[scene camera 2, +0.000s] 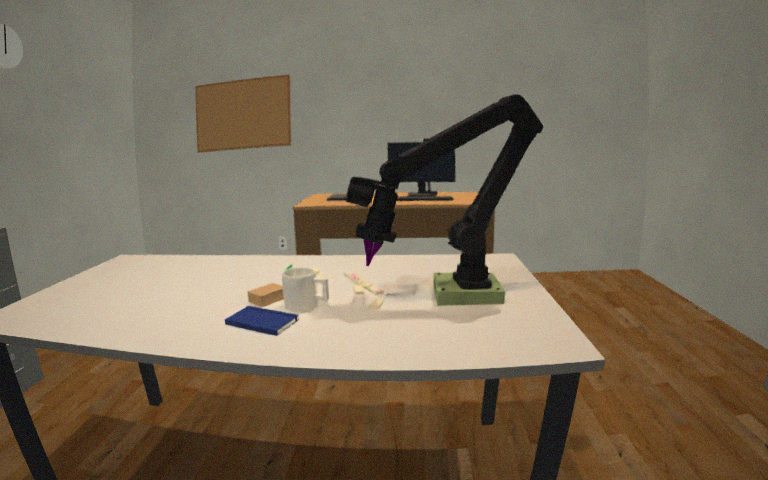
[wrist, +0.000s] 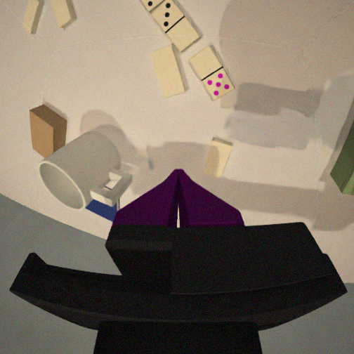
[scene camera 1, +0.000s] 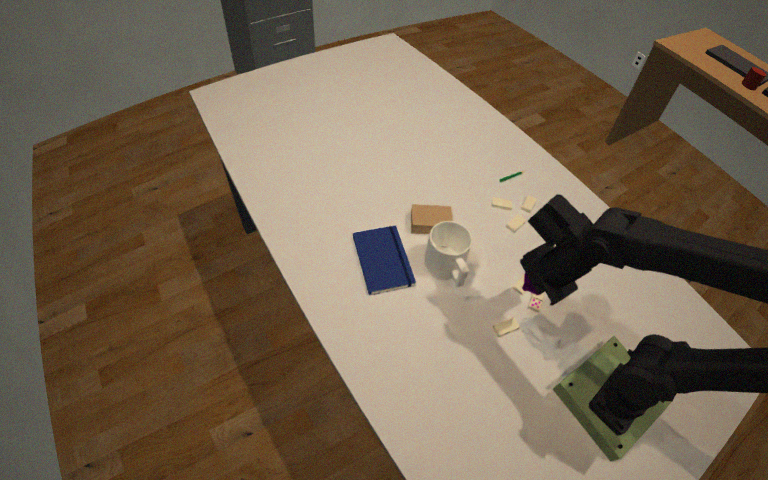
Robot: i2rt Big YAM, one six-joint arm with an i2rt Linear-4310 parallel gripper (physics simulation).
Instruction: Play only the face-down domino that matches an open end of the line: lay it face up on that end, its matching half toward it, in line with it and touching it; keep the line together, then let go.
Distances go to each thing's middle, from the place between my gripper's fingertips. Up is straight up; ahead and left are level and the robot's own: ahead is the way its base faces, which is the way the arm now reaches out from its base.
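Labels:
With the white mug [scene camera 1: 449, 243] in sight, I find my gripper 5 cm above it, 17 cm short of it and 3 cm to the right of it. There is also the brown block [scene camera 1: 423, 217], which is 8 cm below my hand, 28 cm ahead of it and 3 cm to the right of it.

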